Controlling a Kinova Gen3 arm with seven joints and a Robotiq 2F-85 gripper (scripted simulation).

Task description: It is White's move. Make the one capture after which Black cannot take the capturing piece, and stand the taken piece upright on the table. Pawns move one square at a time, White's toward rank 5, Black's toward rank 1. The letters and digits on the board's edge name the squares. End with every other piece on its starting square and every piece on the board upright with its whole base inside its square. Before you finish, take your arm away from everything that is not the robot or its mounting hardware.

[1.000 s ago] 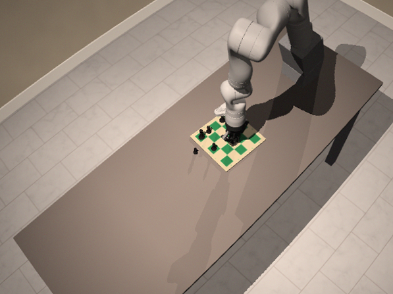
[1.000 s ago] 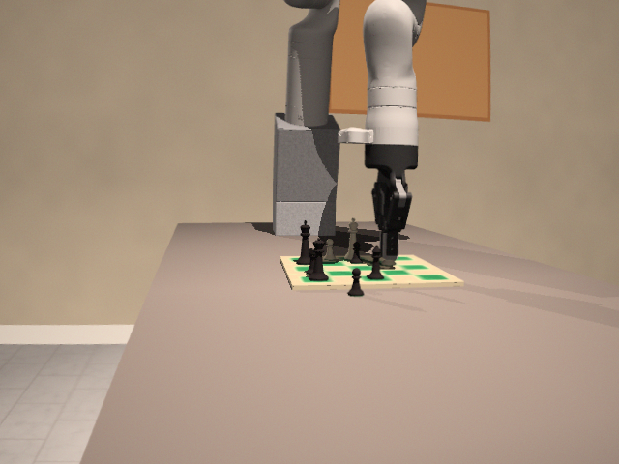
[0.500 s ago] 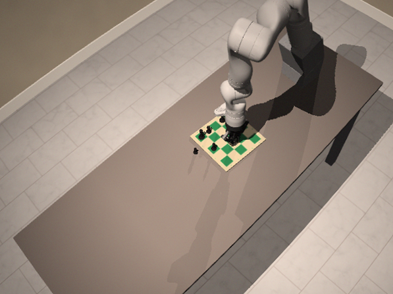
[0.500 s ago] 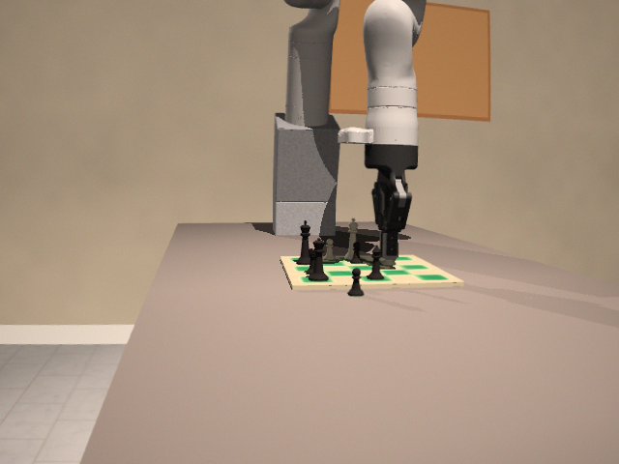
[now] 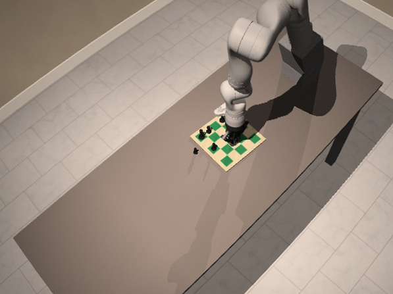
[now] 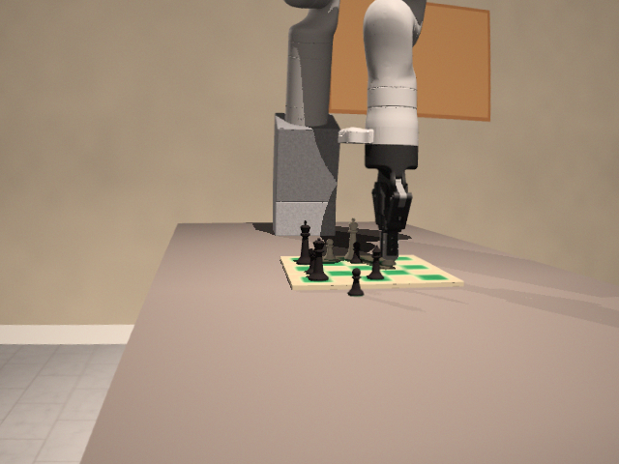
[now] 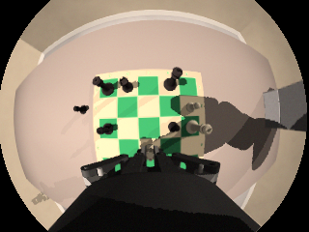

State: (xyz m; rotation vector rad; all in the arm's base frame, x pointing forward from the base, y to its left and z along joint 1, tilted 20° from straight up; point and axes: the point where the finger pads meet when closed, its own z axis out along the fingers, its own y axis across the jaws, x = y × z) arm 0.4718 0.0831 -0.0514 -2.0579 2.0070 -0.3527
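Right now the white rook is 1 cm below my hand. Also, from my hand: white pawn 8 cm behind, 8 cm to the right, 2 cm below; then board 4 cm to the right, 4 cm below; then white king 8 cm behind, 4 cm to the right.
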